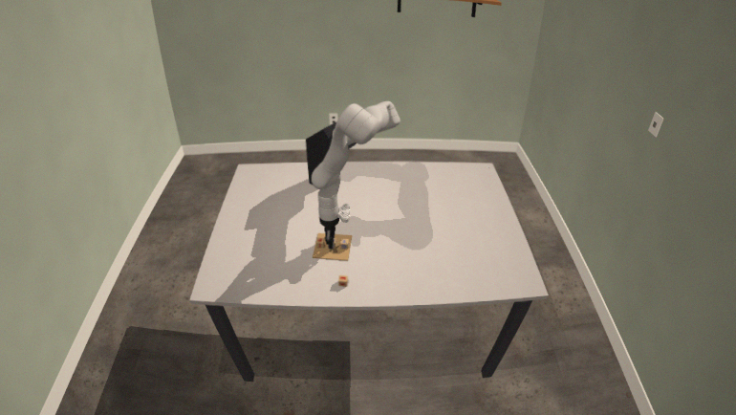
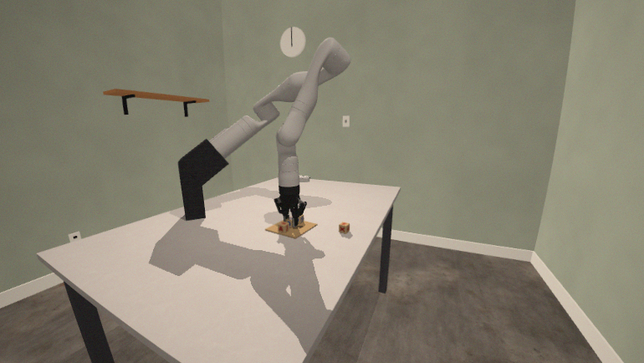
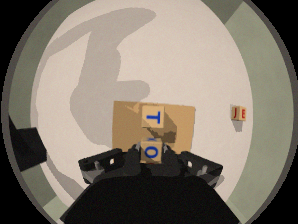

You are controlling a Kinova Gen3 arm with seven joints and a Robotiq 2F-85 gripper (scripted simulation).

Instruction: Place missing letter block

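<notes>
Now: the tan mat 2 cm below my hand. Also, from my hand: red-lettered block (4 cm to the right, 1 cm below).
</notes>
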